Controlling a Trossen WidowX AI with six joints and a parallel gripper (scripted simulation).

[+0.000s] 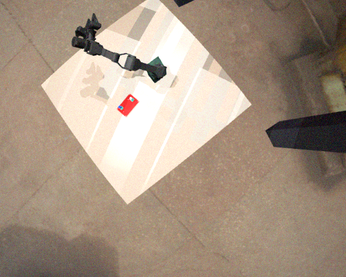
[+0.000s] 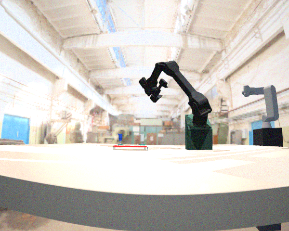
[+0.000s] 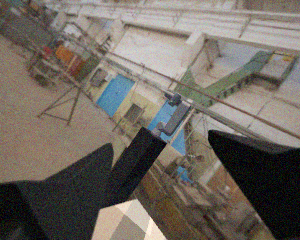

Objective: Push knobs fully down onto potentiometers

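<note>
Right now my gripper tip is 7 cm short of the pale grey knob, 47 cm to the right of it and 36 cm above it. The rest, counted from my gripper tip: blue knob: 18 cm ahead, 48 cm to the left, 36 cm below.
</note>
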